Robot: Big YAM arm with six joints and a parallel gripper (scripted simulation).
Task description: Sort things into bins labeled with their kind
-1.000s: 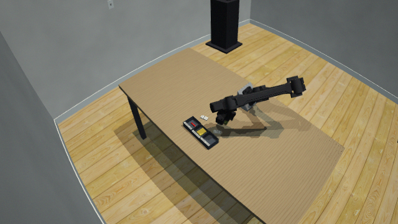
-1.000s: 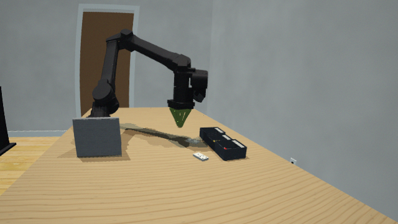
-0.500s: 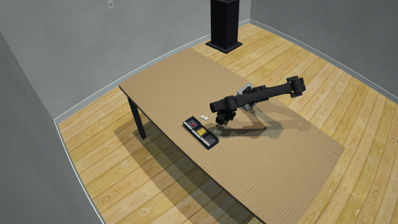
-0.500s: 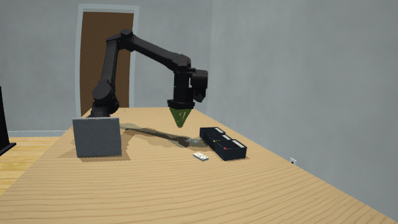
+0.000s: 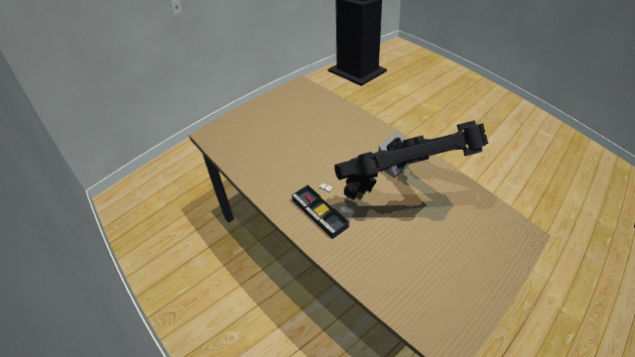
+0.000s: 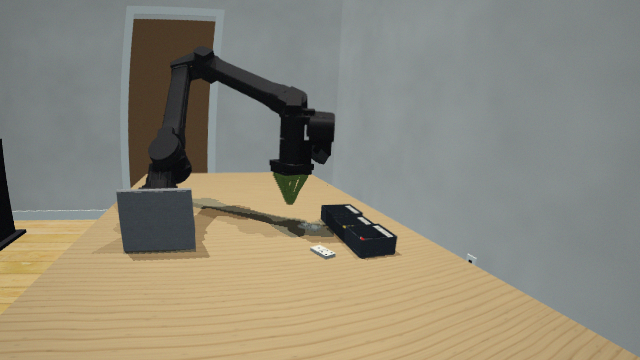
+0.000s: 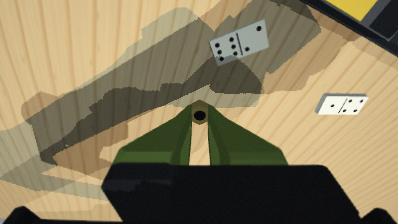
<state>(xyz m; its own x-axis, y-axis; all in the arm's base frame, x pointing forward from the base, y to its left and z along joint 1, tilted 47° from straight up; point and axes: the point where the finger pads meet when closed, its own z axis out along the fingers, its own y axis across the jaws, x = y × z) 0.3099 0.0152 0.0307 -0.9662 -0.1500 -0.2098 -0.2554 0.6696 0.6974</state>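
Now: the long black bin 13 cm ahead of my hand, 9 cm to the right of it and 5 cm below it. Round my hand: yellow block 12 cm ahead, 10 cm to the right, 6 cm below; then small nut 1 cm below; then red battery 11 cm ahead, 17 cm to the right, 6 cm below.
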